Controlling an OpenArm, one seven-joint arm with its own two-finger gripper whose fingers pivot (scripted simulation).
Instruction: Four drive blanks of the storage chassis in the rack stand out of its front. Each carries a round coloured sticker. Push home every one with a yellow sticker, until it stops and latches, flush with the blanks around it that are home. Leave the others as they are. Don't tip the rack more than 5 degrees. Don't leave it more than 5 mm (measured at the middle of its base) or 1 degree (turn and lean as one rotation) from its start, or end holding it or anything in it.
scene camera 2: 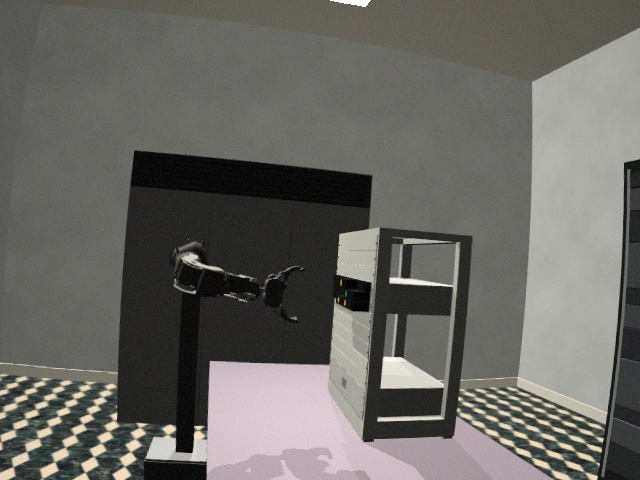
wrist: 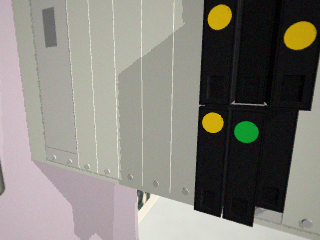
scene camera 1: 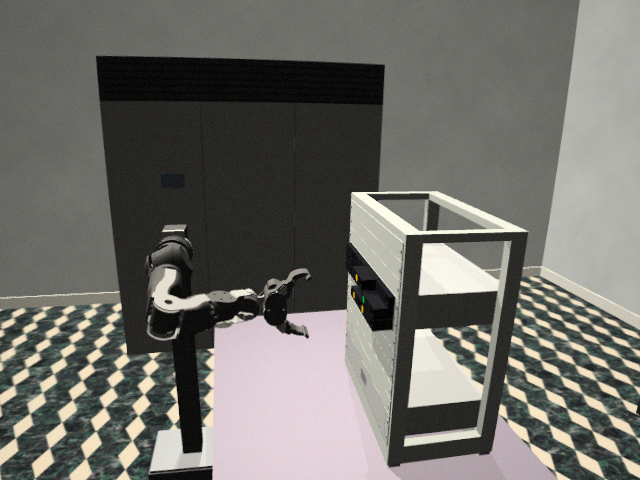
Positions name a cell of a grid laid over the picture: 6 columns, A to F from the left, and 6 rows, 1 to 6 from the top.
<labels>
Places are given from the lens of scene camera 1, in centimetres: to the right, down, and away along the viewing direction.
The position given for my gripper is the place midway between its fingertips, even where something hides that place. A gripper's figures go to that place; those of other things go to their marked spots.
my gripper (scene camera 1: C4): -3, 16, 112
arm post (scene camera 1: B5): -41, 45, 136
</labels>
